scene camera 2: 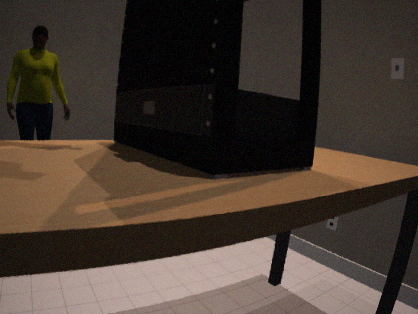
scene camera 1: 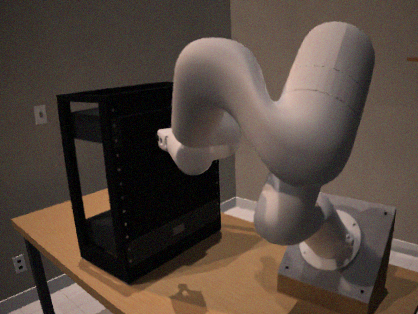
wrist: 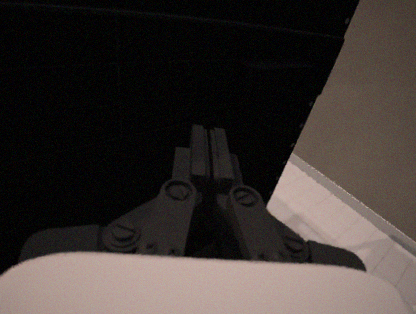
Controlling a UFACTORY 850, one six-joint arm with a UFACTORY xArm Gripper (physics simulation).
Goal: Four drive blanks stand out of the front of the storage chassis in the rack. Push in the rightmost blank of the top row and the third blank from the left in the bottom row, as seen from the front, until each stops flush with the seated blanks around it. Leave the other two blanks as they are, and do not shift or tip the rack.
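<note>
The black rack [scene camera 1: 114, 200] [scene camera 2: 225, 100] [wrist: 300, 112] stands upright on the table. Its front is very dark. The storage chassis and its drive blanks cannot be told apart there, so which blanks stand out or sit flush cannot be seen. In the wrist view a faint edge line crosses the dark front near the top. My gripper [wrist: 203, 149] is shut and empty, with its fingertips together in front of the dark rack face. Whether they touch it cannot be told. In scene camera 1 the arm hides part of the rack's upper front.
A grey panel with a pale label [scene camera 1: 178, 229] [scene camera 2: 149, 107] spans the rack's lower front. The wooden table [scene camera 1: 235, 270] [scene camera 2: 165, 215] carries the rack and the arm's grey base [scene camera 1: 372, 220]. A person in a yellow top [scene camera 2: 35, 75] stands in the background.
</note>
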